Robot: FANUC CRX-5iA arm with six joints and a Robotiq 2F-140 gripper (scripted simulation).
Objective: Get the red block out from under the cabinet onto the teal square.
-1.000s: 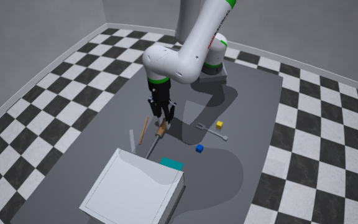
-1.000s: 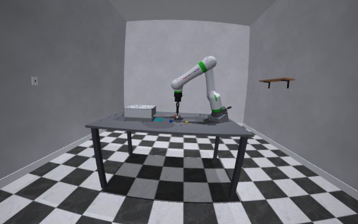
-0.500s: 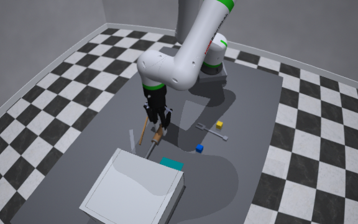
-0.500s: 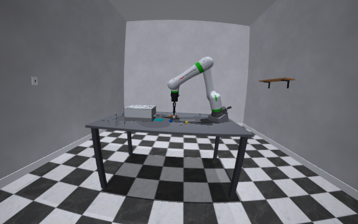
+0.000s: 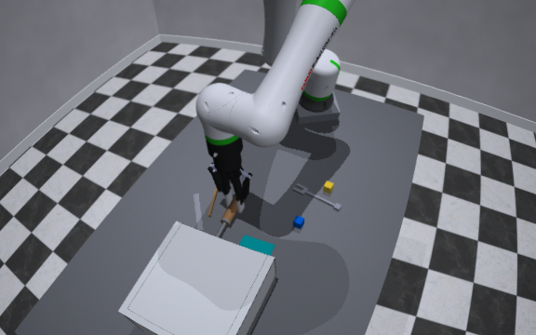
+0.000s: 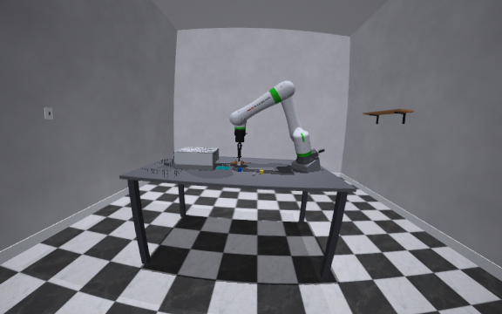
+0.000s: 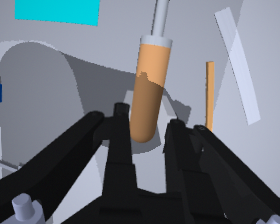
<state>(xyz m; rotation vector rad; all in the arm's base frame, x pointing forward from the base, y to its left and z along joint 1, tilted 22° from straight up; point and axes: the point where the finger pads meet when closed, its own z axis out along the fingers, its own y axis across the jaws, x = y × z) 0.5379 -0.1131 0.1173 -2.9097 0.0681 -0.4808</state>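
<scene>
Now: hand 130 mm short of the teal square, 110 mm to the right of it and 40 mm above it. The rest, counted from my hand: thin wooden stick 20 mm behind, 90 mm to the right, 30 mm below; then hook tool 140 mm ahead, 30 mm to the left, 20 mm below; then grey strip 60 mm ahead, 110 mm to the right, 40 mm below.
</scene>
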